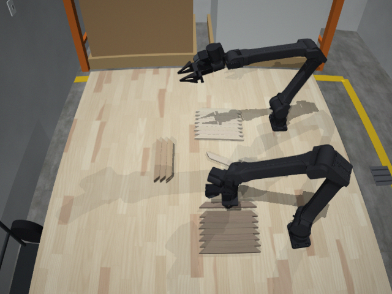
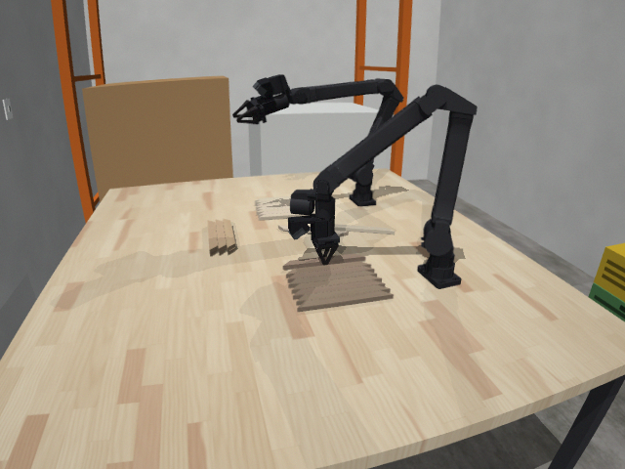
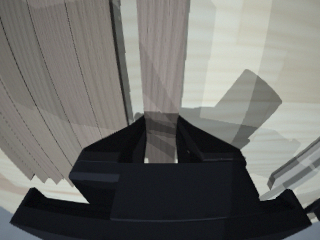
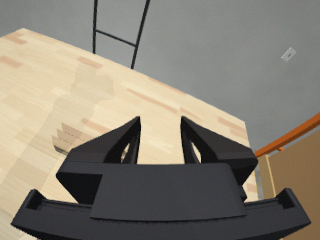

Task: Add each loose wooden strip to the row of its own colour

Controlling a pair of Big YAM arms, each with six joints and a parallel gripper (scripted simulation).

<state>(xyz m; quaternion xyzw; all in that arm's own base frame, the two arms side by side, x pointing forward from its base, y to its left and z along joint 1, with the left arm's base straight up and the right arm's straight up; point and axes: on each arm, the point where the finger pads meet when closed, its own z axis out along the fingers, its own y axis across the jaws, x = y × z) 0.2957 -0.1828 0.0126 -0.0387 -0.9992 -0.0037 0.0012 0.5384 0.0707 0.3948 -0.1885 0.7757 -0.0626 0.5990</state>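
Observation:
Right now the dark brown strip is right at my left hand.

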